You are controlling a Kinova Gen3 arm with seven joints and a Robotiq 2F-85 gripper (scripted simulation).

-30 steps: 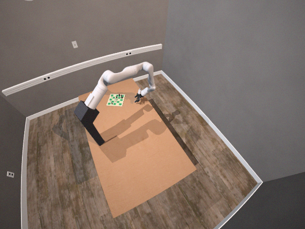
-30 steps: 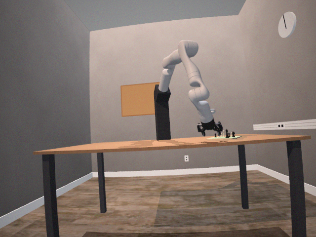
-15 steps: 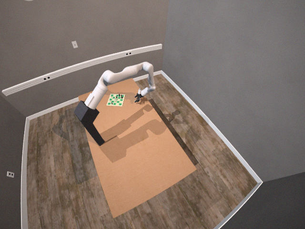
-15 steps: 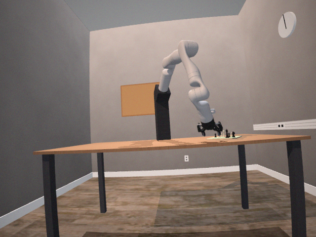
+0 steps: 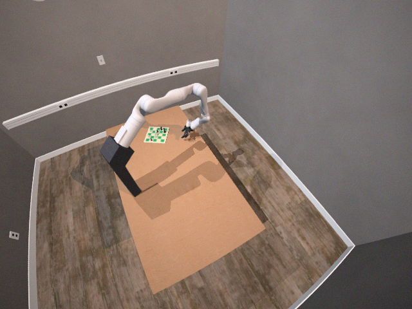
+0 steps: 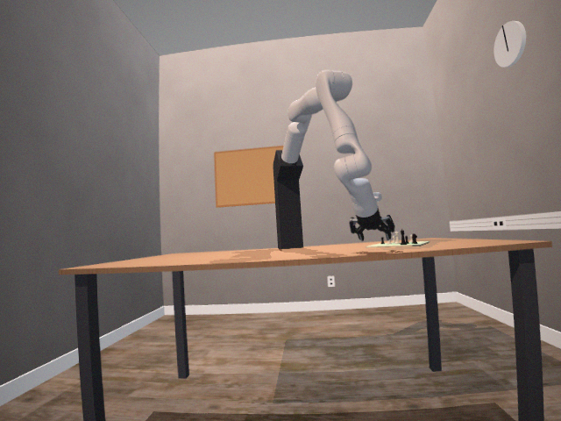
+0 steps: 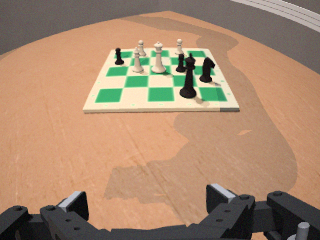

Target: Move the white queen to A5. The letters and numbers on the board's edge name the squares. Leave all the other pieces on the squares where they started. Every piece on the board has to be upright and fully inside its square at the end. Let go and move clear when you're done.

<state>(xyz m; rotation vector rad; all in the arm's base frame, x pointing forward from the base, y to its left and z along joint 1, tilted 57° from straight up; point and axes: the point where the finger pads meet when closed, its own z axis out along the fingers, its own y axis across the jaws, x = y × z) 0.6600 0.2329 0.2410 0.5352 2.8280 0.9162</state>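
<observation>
My gripper is now 220 mm past the white queen, 150 mm to the right of it and 10 mm above it. From my hand the other things lie so: cream chessboard: 210 mm behind, 160 mm to the left, 40 mm below.
</observation>
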